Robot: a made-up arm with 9 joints. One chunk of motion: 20 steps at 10 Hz.
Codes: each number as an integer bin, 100 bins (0 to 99) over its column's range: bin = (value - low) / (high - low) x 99, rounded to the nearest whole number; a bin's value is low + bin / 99 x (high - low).
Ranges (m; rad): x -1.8..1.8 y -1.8..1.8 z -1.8..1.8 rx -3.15..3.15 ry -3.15..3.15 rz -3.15..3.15
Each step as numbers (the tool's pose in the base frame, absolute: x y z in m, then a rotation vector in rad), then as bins.
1 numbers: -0.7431 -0.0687 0.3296 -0.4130 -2.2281 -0.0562
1 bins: 29 48 59 43 14 49
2 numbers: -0.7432 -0.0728 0.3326 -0.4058 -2.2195 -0.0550
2 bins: 29 47 59 43 15 49
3 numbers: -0.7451 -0.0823 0.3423 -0.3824 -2.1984 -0.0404
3 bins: 29 47 59 43 15 49
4 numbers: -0.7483 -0.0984 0.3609 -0.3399 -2.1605 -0.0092
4 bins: 29 47 59 44 16 49
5 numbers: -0.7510 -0.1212 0.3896 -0.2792 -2.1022 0.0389
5 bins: 29 46 60 45 16 50
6 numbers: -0.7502 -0.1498 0.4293 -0.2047 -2.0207 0.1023
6 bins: 29 45 61 46 18 51
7 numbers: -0.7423 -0.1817 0.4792 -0.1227 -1.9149 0.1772
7 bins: 29 45 63 48 19 52
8 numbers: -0.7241 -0.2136 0.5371 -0.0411 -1.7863 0.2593
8 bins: 30 44 64 49 21 54
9 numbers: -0.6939 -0.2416 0.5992 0.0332 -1.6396 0.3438
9 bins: 30 43 66 50 24 55
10 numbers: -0.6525 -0.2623 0.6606 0.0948 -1.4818 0.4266
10 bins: 32 42 68 51 26 56
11 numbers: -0.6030 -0.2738 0.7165 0.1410 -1.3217 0.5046
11 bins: 33 42 69 52 29 57
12 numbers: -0.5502 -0.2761 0.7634 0.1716 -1.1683 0.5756
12 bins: 34 42 70 52 31 59
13 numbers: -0.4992 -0.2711 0.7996 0.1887 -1.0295 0.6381
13 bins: 36 42 71 52 33 60
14 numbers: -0.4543 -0.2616 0.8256 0.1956 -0.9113 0.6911
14 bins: 37 42 72 53 35 60
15 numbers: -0.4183 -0.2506 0.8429 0.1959 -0.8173 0.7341
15 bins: 38 43 73 53 37 61
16 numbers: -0.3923 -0.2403 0.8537 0.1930 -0.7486 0.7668
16 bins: 39 43 73 53 38 62
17 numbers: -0.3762 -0.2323 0.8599 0.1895 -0.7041 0.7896
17 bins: 39 43 73 52 38 62
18 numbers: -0.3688 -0.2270 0.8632 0.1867 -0.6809 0.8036
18 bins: 39 43 73 52 39 62
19 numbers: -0.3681 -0.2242 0.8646 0.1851 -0.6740 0.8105
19 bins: 39 43 73 52 39 62
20 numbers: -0.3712 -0.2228 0.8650 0.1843 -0.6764 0.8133
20 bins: 39 43 73 52 39 62
